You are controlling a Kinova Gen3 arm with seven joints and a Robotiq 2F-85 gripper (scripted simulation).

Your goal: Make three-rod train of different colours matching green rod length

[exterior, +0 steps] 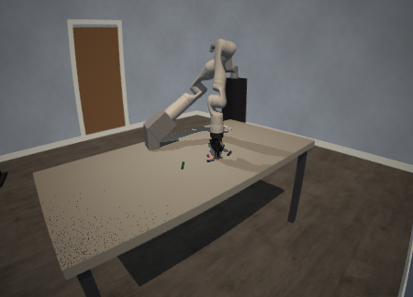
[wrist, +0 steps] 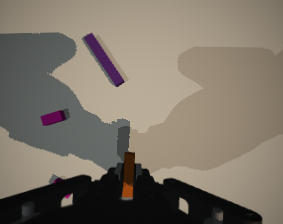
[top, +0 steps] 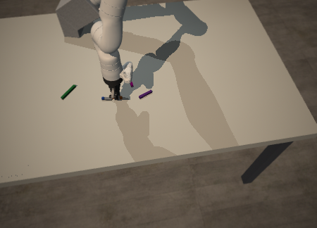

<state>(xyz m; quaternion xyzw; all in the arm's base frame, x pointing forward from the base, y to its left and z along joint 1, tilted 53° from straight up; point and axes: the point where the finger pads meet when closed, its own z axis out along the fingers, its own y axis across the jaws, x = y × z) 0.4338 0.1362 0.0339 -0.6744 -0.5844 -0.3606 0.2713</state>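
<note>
My gripper is now 20 mm above the orange rod. The rest, counted from my hand: grey rod 40 mm to the right, 30 mm below; then purple rod 30 mm behind, 110 mm to the left, 30 mm below; then blue rod 60 mm to the right, 30 mm below.
</note>
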